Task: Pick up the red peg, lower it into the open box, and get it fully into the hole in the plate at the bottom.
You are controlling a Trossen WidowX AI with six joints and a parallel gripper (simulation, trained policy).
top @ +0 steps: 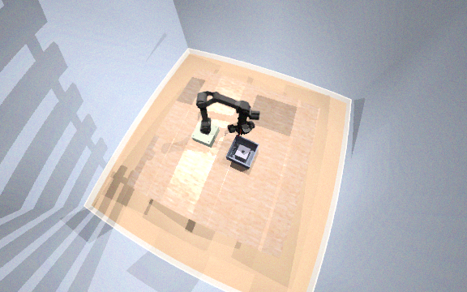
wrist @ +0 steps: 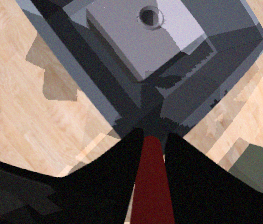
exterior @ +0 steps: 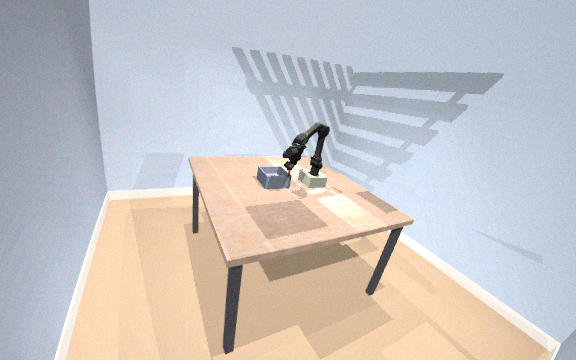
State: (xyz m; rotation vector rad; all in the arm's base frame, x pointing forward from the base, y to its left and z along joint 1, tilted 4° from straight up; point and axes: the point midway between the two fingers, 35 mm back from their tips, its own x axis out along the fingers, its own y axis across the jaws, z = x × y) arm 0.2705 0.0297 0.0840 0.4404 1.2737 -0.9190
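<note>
Right now my gripper tip is 50 mm short of the grey plate, 90 mm to the left of it and 90 mm above it. From my gripper tip the other things lie so: red peg: 10 mm behind, 10 mm to the left, 10 mm above; then dark box: 50 mm ahead, 90 mm to the right, 110 mm below.
</note>
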